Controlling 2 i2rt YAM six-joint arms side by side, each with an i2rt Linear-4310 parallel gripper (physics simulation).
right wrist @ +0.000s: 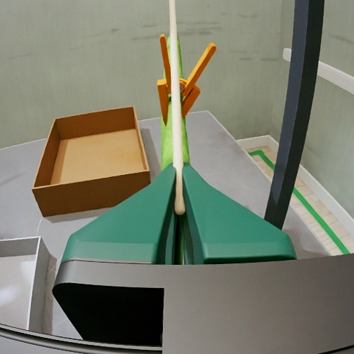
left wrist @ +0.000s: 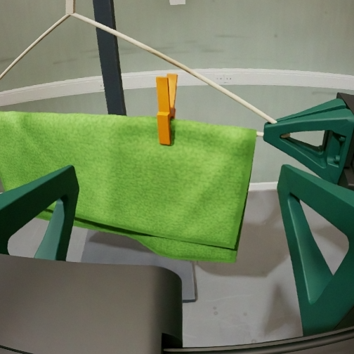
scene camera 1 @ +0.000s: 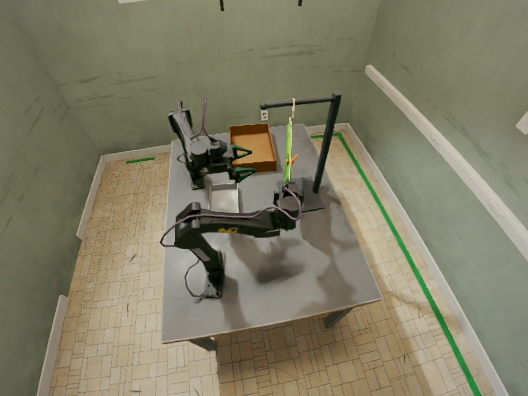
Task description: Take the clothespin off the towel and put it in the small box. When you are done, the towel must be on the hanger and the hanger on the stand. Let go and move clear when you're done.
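Note:
The green towel (scene camera 1: pixel 288 140) (left wrist: pixel 200 185) (right wrist: pixel 167 142) hangs folded over the bottom bar of the white hanger (scene camera 1: pixel 293 107) (left wrist: pixel 165 56) (right wrist: pixel 175 100). The hanger's hook is over the arm of the dark stand (scene camera 1: pixel 327 145) (left wrist: pixel 110 65) (right wrist: pixel 297 100). The orange clothespin (scene camera 1: pixel 292 160) (left wrist: pixel 164 112) (right wrist: pixel 198 69) is clipped on the towel's top edge. My right gripper (scene camera 1: pixel 287 181) (left wrist: pixel 263 131) (right wrist: pixel 178 174) is shut on the hanger's near corner. My left gripper (scene camera 1: pixel 252 161) (left wrist: pixel 177 175) is open and empty, facing the towel and apart from it. The small grey box (scene camera 1: pixel 224 197) (right wrist: pixel 35 290) is empty.
A larger brown box (scene camera 1: pixel 251 142) (right wrist: pixel 100 155) stands behind the small box, near the table's far edge. The stand's flat base (scene camera 1: pixel 312 201) (left wrist: pixel 188 280) lies on the grey table (scene camera 1: pixel 200 320) below the towel. The right arm reaches across the table in front of the small box.

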